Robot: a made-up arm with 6 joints. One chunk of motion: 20 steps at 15 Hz.
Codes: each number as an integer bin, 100 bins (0 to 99) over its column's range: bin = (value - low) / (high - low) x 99, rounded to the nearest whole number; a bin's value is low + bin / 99 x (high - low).
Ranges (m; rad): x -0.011..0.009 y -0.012..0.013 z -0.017..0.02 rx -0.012..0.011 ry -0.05..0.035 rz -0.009..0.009
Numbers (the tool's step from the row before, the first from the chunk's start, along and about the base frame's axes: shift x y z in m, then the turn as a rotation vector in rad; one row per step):
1: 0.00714 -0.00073 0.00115 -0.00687 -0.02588 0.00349
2: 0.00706 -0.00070 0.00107 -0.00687 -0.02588 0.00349
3: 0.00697 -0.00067 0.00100 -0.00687 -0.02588 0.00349
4: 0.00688 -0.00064 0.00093 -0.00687 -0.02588 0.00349
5: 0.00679 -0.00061 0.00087 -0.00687 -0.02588 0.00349
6: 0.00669 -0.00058 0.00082 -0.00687 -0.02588 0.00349
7: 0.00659 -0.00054 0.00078 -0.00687 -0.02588 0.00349
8: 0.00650 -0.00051 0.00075 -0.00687 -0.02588 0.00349
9: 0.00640 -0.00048 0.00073 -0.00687 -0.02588 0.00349
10: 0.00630 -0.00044 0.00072 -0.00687 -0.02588 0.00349
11: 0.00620 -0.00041 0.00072 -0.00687 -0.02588 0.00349
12: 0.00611 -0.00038 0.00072 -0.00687 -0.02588 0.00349
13: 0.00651 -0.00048 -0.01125 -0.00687 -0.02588 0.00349
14: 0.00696 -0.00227 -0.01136 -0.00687 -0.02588 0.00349
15: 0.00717 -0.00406 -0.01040 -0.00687 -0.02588 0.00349
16: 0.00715 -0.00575 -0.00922 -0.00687 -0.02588 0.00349
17: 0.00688 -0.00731 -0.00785 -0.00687 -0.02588 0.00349
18: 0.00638 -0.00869 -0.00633 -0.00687 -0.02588 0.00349
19: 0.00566 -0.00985 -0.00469 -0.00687 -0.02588 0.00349
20: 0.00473 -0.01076 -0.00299 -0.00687 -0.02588 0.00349
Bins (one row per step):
1: 90 45 49 22 28 69
2: 89 45 48 22 28 69
3: 89 45 48 22 28 69
4: 89 45 48 22 28 69
5: 88 45 48 22 28 69
6: 88 45 48 22 28 69
7: 87 45 48 22 28 69
8: 87 46 47 22 28 69
9: 86 46 47 22 28 69
10: 86 46 47 22 28 69
11: 85 46 47 22 28 69
12: 85 46 47 22 28 69
13: 87 46 15 22 28 69
14: 89 39 15 22 28 69
15: 90 31 18 22 28 69
16: 90 25 21 22 28 69
17: 89 19 24 22 28 69
18: 86 13 29 22 28 69
19: 82 9 33 22 28 69
20: 78 5 37 22 28 69

